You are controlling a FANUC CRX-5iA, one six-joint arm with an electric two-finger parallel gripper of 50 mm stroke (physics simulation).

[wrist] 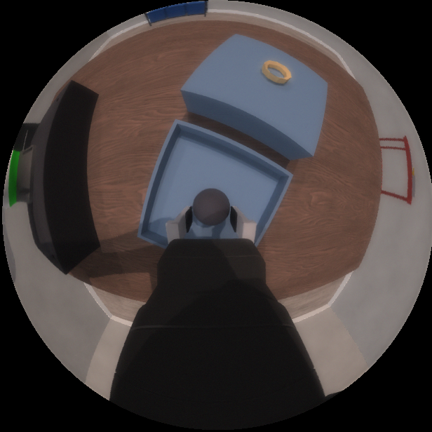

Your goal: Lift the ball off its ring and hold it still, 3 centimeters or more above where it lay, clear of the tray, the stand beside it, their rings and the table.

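A dark grey-brown ball (211,206) shows in the lower middle of the wrist view, over the floor of the blue tray (215,157). The ring under the ball is hidden. My gripper (211,213) is open, its fingertips to the left and right of the ball, with a narrow gap on each side; nothing is held between them. How far the fingertips are above the tray floor is hard to tell from this view. The near part of the tray is hidden behind the gripper body.
A blue stand (240,80) is beyond the tray, across a narrow gap, with an empty yellow-orange ring (267,78) on its top. A long black block (67,175) is at the left of the brown wooden table (330,200). The tray's raised walls surround the ball.
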